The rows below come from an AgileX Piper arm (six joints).
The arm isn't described. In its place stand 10 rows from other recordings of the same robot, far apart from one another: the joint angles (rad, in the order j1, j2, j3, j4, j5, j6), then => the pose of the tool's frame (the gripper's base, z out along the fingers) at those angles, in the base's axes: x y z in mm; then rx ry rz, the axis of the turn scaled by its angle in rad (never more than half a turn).
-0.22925, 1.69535, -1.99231, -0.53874, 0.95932, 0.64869 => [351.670 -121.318 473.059 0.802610 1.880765 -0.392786]
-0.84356, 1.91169, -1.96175, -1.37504, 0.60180, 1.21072 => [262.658 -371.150 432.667 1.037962 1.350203 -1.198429]
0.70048, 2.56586, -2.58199, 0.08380, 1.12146, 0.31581 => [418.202 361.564 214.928 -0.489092 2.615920 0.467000]
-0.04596, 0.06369, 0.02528, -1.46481, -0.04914, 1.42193 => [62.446 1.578 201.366 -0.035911 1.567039 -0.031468]
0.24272, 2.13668, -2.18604, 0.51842, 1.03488, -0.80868 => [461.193 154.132 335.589 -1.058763 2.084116 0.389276]
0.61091, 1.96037, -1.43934, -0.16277, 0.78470, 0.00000 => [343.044 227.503 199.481 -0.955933 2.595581 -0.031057]
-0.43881, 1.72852, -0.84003, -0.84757, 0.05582, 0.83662 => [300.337 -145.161 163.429 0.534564 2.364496 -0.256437]
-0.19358, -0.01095, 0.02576, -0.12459, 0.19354, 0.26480 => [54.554 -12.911 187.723 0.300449 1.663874 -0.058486]
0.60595, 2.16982, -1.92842, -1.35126, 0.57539, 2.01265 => [451.706 254.192 295.288 0.468901 1.776927 0.400671]
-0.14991, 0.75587, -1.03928, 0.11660, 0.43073, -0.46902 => [136.614 -16.164 450.889 -0.211741 1.626214 -0.354052]
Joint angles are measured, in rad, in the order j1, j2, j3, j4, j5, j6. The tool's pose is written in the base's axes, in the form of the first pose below.
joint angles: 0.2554 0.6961 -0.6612 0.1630 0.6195 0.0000
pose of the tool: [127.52 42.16 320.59 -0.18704 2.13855 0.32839]
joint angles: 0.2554 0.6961 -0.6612 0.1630 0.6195 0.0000
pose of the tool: [127.52 42.16 320.59 -0.18704 2.13855 0.32839]
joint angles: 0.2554 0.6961 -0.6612 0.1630 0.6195 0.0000
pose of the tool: [127.52 42.16 320.59 -0.18704 2.13855 0.32839]
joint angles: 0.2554 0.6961 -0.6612 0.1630 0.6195 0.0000
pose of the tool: [127.52 42.16 320.59 -0.18704 2.13855 0.32839]
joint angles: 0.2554 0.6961 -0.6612 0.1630 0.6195 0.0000
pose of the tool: [127.52 42.16 320.59 -0.18704 2.13855 0.32839]
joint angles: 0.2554 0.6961 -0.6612 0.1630 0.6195 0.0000
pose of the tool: [127.52 42.16 320.59 -0.18704 2.13855 0.32839]
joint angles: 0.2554 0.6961 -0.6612 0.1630 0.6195 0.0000
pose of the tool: [127.52 42.16 320.59 -0.18704 2.13855 0.32839]
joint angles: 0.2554 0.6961 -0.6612 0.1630 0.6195 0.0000
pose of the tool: [127.52 42.16 320.59 -0.18704 2.13855 0.32839]
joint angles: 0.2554 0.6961 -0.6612 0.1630 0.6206 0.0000
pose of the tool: [127.46 42.16 320.50 -0.18726 2.13964 0.32836]
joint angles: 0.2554 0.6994 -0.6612 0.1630 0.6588 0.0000
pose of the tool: [126.10 42.27 317.21 -0.19502 2.18066 0.32678]
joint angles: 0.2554 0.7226 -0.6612 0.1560 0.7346 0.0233
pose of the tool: [126.17 42.74 308.68 -0.18792 2.28232 0.32537]
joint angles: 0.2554 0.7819 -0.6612 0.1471 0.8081 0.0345
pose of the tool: [131.89 44.40 295.81 -0.19342 2.41609 0.30784]
